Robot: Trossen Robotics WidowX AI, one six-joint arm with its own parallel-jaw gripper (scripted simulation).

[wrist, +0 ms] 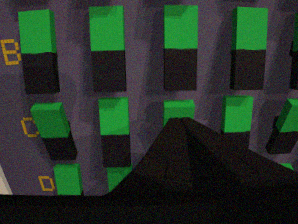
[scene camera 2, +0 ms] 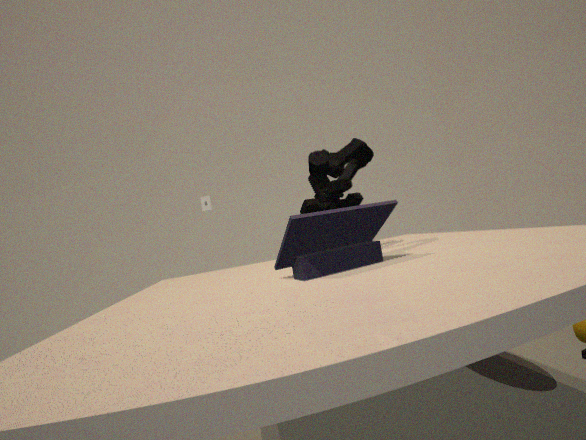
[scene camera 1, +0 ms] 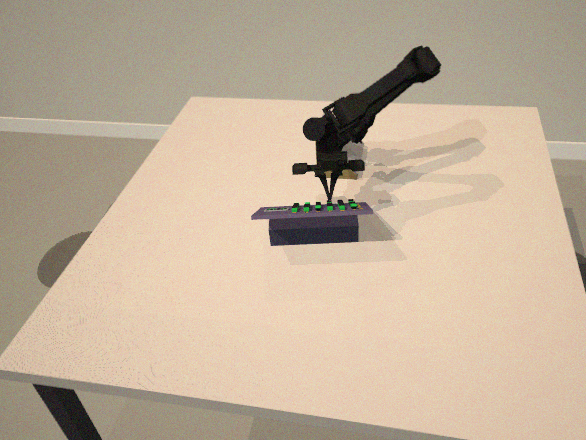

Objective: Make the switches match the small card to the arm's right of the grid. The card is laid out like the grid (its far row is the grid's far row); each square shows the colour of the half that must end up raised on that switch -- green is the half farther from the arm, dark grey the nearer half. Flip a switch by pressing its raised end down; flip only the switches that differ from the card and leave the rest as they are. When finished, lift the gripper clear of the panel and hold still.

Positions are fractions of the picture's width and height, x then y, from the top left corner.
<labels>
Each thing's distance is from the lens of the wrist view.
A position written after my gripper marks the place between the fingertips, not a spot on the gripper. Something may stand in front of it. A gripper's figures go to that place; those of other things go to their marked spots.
my gripper (wrist: 0.60,0.57): 0.10 m
rocker switch (wrist: 0.79,0.49): 0.11 m
</labels>
